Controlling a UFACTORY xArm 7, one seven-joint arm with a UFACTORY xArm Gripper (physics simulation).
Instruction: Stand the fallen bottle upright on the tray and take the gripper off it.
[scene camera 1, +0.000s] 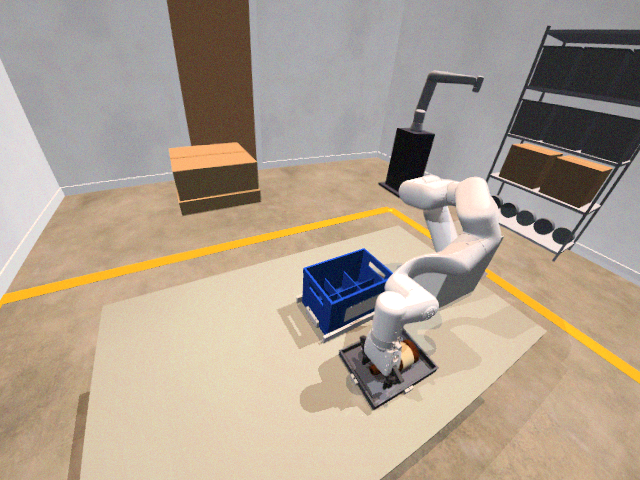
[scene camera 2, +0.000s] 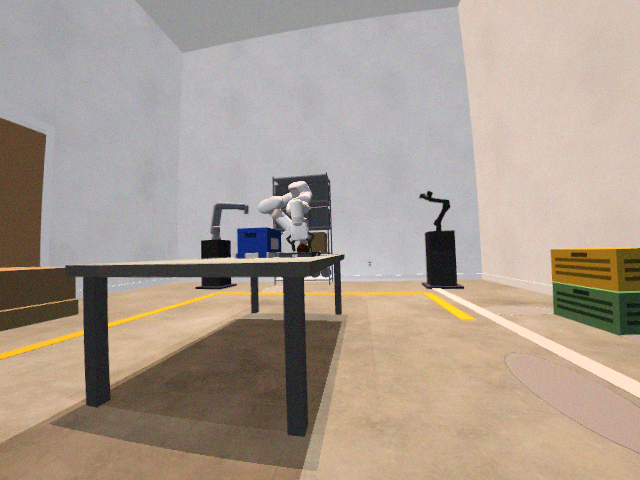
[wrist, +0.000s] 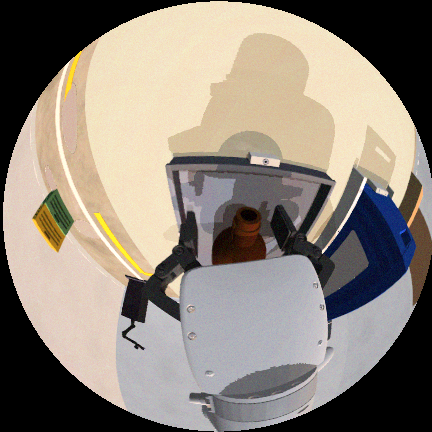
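The brown bottle with a cream label lies on its side in the dark grey tray. Its neck and open mouth show between the fingers in the wrist view; the gripper's body hides its lower part there. My gripper is open and low over the tray, with one finger on each side of the bottle's neck and shoulder. A gap shows between each finger and the neck in the wrist view.
A blue crate with dividers stands beside the tray, on the side away from the table's near edge in scene camera 2. Cardboard boxes, a shelf rack and a dark pedestal with another arm stand farther off.
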